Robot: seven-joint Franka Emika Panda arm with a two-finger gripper.
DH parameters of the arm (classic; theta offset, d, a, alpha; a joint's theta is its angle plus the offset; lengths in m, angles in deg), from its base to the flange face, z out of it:
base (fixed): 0 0 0 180
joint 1: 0 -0.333 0 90
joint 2: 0 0 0 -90
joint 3: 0 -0.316 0.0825 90
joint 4: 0 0 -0.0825 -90
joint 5: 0 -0.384 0 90
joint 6: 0 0 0.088 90
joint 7: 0 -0.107 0 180
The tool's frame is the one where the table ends.
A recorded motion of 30 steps. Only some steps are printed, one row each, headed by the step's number.
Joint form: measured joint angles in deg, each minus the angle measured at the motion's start. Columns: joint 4, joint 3, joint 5, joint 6, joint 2, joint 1, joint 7.
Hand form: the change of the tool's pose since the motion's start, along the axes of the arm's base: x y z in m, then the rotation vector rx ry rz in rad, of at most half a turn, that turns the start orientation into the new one. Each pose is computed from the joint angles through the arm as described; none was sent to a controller.
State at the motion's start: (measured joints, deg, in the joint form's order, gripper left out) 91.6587 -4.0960 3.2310 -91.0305 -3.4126 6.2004 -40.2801
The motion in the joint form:
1: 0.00 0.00 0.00 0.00 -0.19 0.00 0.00
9: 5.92 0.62 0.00 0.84 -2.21 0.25 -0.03
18: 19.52 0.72 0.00 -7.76 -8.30 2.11 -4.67
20: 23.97 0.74 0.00 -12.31 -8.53 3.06 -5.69
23: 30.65 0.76 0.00 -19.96 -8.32 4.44 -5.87
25: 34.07 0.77 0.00 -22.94 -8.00 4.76 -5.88
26: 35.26 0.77 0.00 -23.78 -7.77 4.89 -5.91
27: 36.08 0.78 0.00 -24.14 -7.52 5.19 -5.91
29: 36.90 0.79 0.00 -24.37 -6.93 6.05 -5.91
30: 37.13 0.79 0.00 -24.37 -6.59 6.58 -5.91
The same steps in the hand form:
1: -0.0010 0.0001 0.0018 -0.0004 -0.0033 0.0000
9: -0.0159 -0.0072 -0.0297 0.0019 0.0794 -0.0171
18: -0.0437 -0.0212 -0.0757 -0.0022 0.0559 -0.1247
20: -0.0450 -0.0293 -0.1041 -0.0010 0.0491 -0.1550
23: -0.0479 -0.0409 -0.1500 0.0014 0.0359 -0.1751
25: -0.0524 -0.0431 -0.1765 0.0036 0.0492 -0.1784
26: -0.0545 -0.0440 -0.1869 0.0047 0.0592 -0.1805
27: -0.0566 -0.0464 -0.1952 0.0059 0.0716 -0.1856
29: -0.0592 -0.0535 -0.2065 0.0083 0.0921 -0.2006
30: -0.0603 -0.0580 -0.2112 0.0097 0.1020 -0.2099

